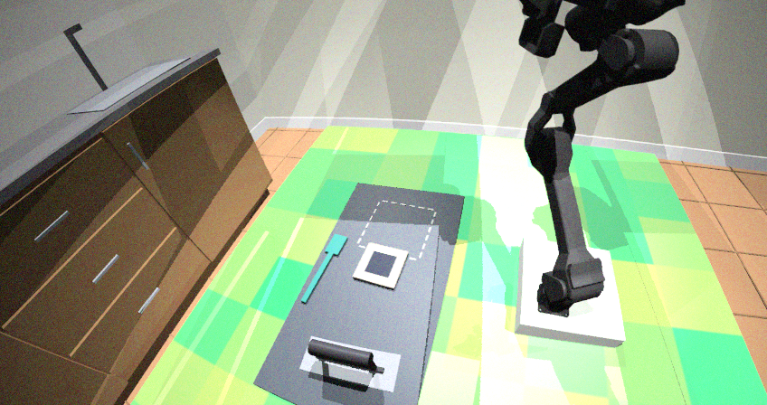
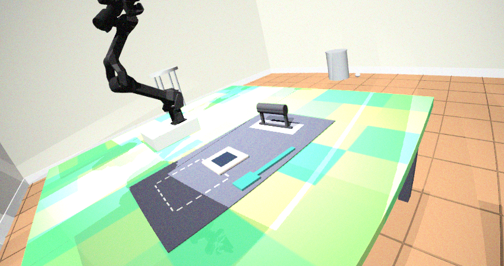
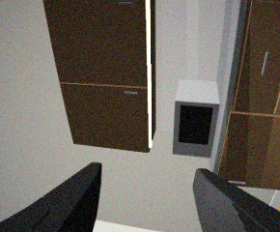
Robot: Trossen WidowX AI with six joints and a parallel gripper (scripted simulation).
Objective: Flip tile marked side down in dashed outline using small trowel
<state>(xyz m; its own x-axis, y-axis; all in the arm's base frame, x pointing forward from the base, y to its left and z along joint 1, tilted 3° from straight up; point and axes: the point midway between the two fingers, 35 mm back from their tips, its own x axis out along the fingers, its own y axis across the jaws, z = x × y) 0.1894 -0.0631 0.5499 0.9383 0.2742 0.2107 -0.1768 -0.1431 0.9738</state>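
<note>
Right now my gripper tip is 16 cm short of the dark handled tool, 27 cm to the right of it and 58 cm above it. The rest, counted from my gripper tip: grey mat (21 cm ahead, 7 cm to the left, 64 cm below); then teal flat tool (35 cm ahead, 5 cm to the left, 62 cm below); then tile (21 cm ahead, 3 cm to the left, 62 cm below).
</note>
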